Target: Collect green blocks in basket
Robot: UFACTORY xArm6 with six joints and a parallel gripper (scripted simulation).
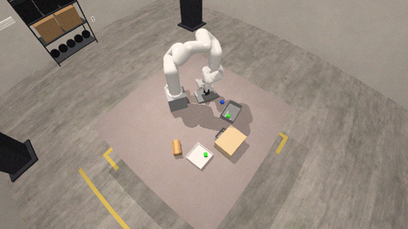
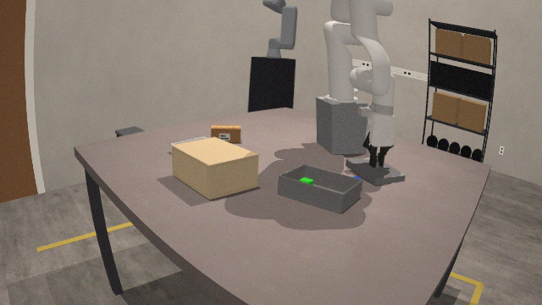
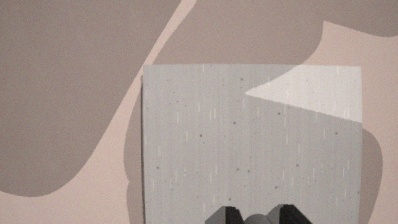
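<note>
The grey metal lid is 30 mm below my hand. Also, from my hand: metal box: 290 mm ahead, 20 mm below, 10 mm to the right; light wooden cabinet: 430 mm ahead, 250 mm to the right; blue block: 170 mm ahead, 30 mm below, 20 mm to the left.
</note>
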